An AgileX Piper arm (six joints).
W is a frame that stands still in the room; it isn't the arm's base.
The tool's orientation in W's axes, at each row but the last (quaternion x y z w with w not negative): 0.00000, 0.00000, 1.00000, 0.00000; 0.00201, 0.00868, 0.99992, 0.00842; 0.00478, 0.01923, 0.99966, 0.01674; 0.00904, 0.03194, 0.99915, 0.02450; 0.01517, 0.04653, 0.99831, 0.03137; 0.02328, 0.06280, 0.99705, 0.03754; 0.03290, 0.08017, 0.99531, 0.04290
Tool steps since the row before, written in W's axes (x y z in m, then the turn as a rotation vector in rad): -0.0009, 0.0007, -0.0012, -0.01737, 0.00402, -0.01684; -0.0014, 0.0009, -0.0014, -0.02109, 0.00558, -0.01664; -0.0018, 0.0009, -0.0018, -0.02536, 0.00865, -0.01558; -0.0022, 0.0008, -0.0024, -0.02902, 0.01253, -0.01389; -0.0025, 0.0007, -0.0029, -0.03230, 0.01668, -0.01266; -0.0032, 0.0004, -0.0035, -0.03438, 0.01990, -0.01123; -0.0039, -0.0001, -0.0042, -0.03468, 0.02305, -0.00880
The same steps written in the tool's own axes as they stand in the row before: 0.0009, -0.0007, -0.0012, 0.01737, -0.00402, -0.01684; 0.0014, -0.0009, -0.0014, 0.02112, -0.00551, -0.01663; 0.0018, -0.0009, -0.0018, 0.02550, -0.00840, -0.01550; 0.0022, -0.0008, -0.0024, 0.02937, -0.01198, -0.01363; 0.0025, -0.0008, -0.0029, 0.03294, -0.01579, -0.01214; 0.0031, -0.0006, -0.0036, 0.03533, -0.01864, -0.01043; 0.0036, -0.0003, -0.0044, 0.03605, -0.02132, -0.00756
